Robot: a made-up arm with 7 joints.
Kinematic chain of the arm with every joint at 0, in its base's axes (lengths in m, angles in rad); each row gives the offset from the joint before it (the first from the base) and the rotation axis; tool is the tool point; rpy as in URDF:
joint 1: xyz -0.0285 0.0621 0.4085 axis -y
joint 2: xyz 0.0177 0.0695 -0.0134 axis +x
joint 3: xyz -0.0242 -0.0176 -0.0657 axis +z
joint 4: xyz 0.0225 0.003 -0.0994 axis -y
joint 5: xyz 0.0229 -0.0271 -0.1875 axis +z
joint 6: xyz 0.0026 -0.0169 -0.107 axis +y
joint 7: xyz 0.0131 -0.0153 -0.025 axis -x
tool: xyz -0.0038 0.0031 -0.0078 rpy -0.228 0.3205 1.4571
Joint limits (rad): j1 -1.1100..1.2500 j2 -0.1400..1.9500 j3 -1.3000..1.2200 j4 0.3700..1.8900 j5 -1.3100..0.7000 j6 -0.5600..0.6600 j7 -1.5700..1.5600
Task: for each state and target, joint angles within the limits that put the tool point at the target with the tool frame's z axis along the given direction. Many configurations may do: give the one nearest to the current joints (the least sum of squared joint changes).
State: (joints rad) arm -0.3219 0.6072 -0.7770 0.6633 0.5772 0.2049 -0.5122
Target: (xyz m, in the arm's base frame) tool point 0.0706 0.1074 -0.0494 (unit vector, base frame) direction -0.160 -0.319 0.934
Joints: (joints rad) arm -0.2586 0.5448 -0.6187 0.9211 0.6880 0.5363 -0.7203
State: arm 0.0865 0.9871 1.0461 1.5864 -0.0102 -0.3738 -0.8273
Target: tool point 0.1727 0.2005 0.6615 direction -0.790 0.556 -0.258
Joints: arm 0.0840 1.7128 1.0214 1.6525 -0.4366 -0.5600 -0.0324
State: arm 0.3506 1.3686 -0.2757 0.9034 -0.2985 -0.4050 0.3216
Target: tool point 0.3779 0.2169 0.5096 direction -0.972 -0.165 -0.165
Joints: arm 0.9956 0.9477 -0.3215 1.3652 -0.6434 0.3842 0.1175
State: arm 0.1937 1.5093 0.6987 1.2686 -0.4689 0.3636 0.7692
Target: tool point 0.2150 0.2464 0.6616 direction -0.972 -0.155 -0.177
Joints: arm 0.1767 1.7923 0.7802 1.5249 -0.2520 0.1887 0.4861
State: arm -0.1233 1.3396 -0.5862 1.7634 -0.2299 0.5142 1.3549
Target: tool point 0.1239 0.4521 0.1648 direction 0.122 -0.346 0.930
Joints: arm 0.1223 1.9500 -1.0409 1.3419 0.0260 0.0433 0.4475
